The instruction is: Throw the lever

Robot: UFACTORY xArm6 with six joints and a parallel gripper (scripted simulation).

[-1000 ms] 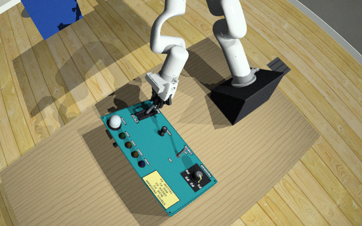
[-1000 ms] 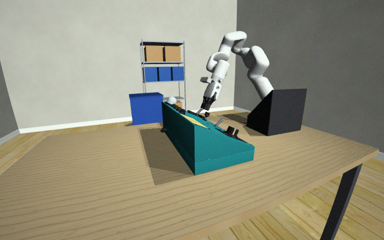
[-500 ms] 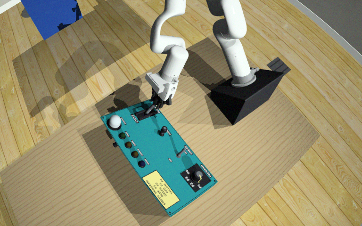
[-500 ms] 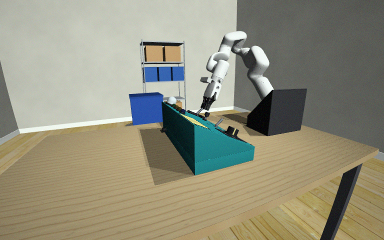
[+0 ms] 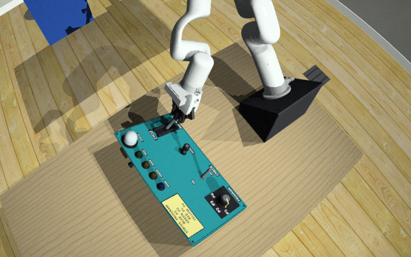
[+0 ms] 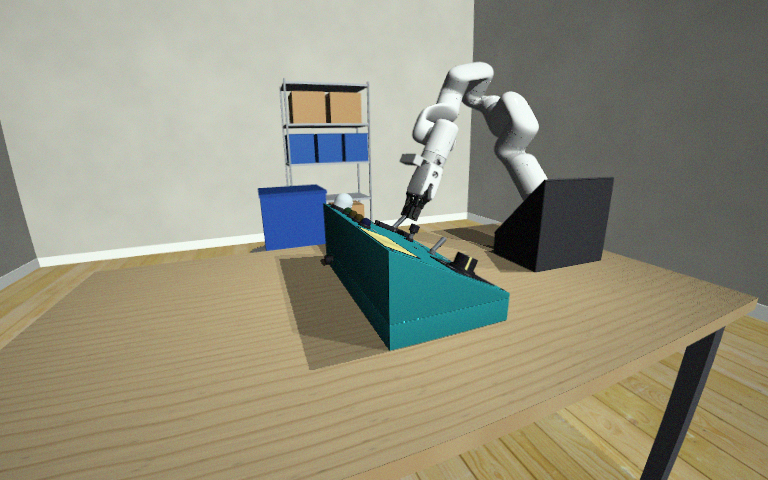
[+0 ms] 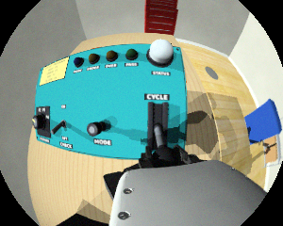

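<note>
Right now my hand is 30 mm short of the lever and 20 mm above it. The rest, counted from my hand: grey toggle (20 mm ahead, 240 mm to the left, 30 mm below); teal console (60 mm ahead, 200 mm to the left, 50 mm below); rotary selector (10 mm ahead, 380 mm to the left, 30 mm below).
</note>
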